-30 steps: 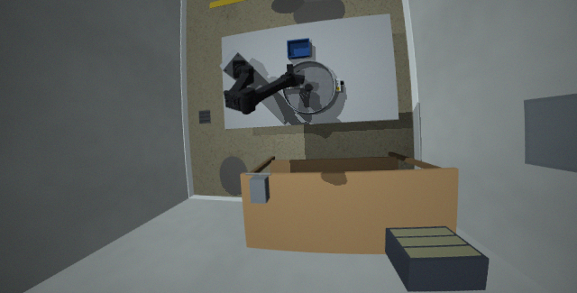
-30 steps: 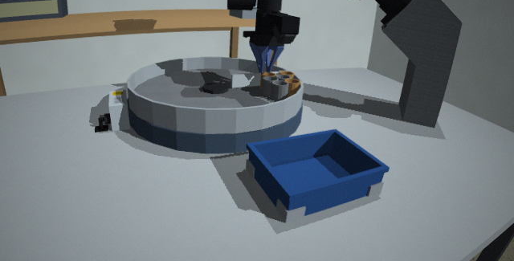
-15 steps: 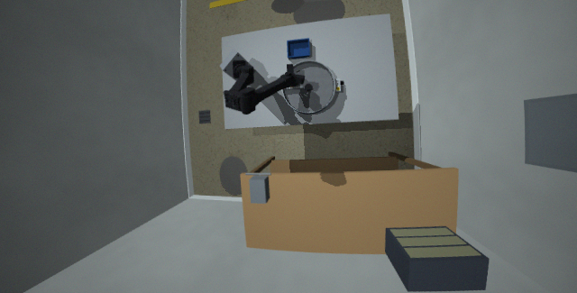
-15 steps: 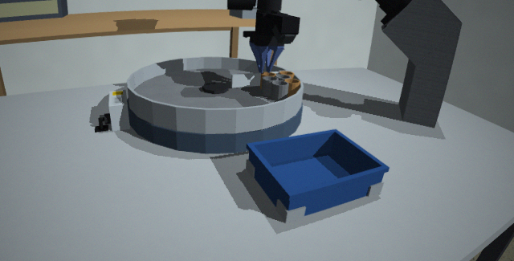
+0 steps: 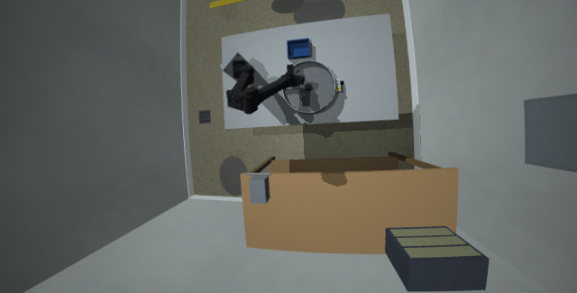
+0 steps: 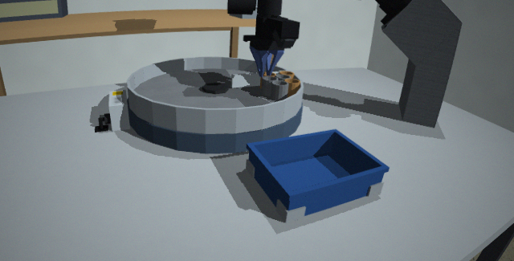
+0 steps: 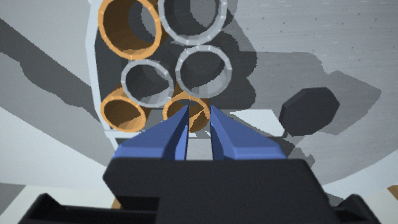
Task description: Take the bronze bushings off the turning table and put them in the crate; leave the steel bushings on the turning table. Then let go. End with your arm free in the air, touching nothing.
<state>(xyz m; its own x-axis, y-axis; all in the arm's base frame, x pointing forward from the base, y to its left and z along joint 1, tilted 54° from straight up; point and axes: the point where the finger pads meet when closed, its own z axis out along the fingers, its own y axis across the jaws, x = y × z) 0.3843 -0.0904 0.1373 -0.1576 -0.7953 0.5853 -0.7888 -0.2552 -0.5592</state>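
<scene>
The crate lies 300 mm to the left of my hand, 120 mm ahead of it and 70 mm below it. Round my hand: turning table 110 mm ahead, 50 mm to the right, 40 mm below.
</scene>
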